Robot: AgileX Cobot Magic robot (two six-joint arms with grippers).
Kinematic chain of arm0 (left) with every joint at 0, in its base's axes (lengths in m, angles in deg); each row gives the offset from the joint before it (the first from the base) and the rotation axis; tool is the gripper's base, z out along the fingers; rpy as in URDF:
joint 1: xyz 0 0 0.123 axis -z
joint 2: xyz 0 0 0 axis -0.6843 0.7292 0
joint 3: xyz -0.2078 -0.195 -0.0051 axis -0.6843 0.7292 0
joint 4: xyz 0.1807 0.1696 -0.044 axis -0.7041 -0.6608 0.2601
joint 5: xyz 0 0 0 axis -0.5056 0.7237 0.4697
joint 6: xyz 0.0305 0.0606 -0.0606 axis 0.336 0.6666 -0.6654
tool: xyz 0 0 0 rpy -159.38 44.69 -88.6
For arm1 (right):
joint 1: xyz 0 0 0.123 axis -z
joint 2: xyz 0 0 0 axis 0.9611 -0.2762 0
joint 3: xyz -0.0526 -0.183 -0.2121 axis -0.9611 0.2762 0
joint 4: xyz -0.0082 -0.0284 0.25 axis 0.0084 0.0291 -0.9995
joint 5: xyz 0 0 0 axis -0.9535 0.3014 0.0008
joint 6: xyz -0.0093 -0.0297 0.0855 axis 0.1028 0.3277 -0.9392
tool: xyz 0 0 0 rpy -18.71 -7.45 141.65
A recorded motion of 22 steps. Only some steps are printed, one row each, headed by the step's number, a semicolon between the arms.
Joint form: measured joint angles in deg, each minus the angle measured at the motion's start. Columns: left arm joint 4, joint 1, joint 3, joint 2, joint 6, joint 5; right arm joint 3, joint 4, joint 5, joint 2, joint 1, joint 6.
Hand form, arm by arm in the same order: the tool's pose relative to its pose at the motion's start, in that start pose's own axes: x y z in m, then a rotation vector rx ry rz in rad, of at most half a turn. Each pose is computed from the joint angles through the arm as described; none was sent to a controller.
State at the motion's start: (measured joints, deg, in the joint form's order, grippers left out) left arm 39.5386 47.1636 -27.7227 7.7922 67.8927 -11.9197; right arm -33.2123 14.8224 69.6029 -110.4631 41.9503 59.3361
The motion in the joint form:
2: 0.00 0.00 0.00 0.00 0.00 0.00; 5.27 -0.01 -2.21 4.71 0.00 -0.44
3: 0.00 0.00 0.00 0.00 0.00 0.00; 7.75 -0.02 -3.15 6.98 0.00 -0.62
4: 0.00 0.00 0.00 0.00 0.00 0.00; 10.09 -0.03 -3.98 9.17 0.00 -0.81
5: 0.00 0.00 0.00 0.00 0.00 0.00; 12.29 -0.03 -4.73 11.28 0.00 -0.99
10: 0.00 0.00 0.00 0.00 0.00 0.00; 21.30 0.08 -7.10 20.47 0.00 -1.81
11: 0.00 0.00 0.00 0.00 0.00 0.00; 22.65 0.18 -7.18 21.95 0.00 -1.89
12: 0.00 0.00 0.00 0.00 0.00 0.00; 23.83 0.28 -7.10 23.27 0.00 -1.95
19: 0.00 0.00 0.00 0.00 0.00 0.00; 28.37 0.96 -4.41 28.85 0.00 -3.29
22: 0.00 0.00 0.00 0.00 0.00 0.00; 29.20 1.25 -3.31 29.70 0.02 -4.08
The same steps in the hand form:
2: 0.0000 0.0000 0.0000 0.0000 0.0000 0.0000; 0.0202 -0.0004 -0.0075 -0.0064 -0.0286 0.0057
3: 0.0000 0.0000 0.0000 0.0000 0.0000 0.0000; 0.0301 -0.0005 -0.0108 -0.0092 -0.0411 0.0082
4: 0.0000 0.0000 0.0000 0.0000 0.0000 0.0000; 0.0398 -0.0006 -0.0137 -0.0118 -0.0529 0.0111
5: 0.0000 0.0000 0.0000 0.0000 0.0000 0.0000; 0.0491 -0.0007 -0.0164 -0.0140 -0.0642 0.0139
10: 0.0000 0.0000 0.0000 0.0000 0.0000 0.0000; 0.0895 -0.0009 -0.0258 -0.0199 -0.1082 0.0276
11: 0.0000 0.0000 0.0000 0.0000 0.0000 0.0000; 0.0961 -0.0011 -0.0270 -0.0189 -0.1120 0.0283
12: 0.0000 0.0000 0.0000 0.0000 0.0000 0.0000; 0.1022 -0.0013 -0.0279 -0.0174 -0.1132 0.0287
19: 0.0000 0.0000 0.0000 0.0000 0.0000 0.0000; 0.1298 -0.0029 -0.0317 -0.0011 -0.0862 0.0482
22: 0.0000 0.0000 0.0000 0.0000 0.0000 0.0000; 0.1357 -0.0034 -0.0314 0.0060 -0.0683 0.0592

